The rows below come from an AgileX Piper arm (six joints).
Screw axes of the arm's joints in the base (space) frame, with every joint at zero. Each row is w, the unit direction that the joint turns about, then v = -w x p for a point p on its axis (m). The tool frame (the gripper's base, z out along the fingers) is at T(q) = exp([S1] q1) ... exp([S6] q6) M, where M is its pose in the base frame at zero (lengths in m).
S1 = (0, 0, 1, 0.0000, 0.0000, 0.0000)
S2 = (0, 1, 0, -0.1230, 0.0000, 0.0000)
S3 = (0, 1, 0, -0.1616, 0.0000, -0.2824)
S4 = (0.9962, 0, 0.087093, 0.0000, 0.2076, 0.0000)
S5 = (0, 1, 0, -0.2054, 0.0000, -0.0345)
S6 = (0.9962, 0, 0.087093, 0.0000, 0.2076, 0.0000)
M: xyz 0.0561 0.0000 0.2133 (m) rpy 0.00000 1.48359 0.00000 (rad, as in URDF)
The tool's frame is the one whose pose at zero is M.
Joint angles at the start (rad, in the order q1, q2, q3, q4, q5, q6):
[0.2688, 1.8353, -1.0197, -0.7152, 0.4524, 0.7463]
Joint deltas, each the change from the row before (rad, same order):
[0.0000, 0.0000, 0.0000, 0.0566, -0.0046, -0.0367]
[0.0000, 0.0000, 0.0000, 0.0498, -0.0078, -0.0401]
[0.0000, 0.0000, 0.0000, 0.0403, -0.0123, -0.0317]
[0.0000, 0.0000, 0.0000, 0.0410, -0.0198, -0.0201]
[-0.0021, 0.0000, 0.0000, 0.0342, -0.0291, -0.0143]
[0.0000, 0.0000, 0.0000, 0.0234, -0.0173, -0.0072]
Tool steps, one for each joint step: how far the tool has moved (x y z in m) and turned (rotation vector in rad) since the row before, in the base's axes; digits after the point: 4 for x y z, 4 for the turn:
[-0.0011, 0.0017, -0.0010, 0.0250, 0.0137, -0.0043]
[-0.0007, 0.0018, -0.0007, 0.0206, 0.0097, 0.0048]
[-0.0002, 0.0019, -0.0003, 0.0205, 0.0027, 0.0057]
[0.0004, 0.0023, 0.0000, 0.0307, -0.0047, -0.0022]
[0.0013, 0.0019, 0.0005, 0.0333, -0.0144, -0.0019]
[0.0007, 0.0016, 0.0003, 0.0224, -0.0085, -0.0034]

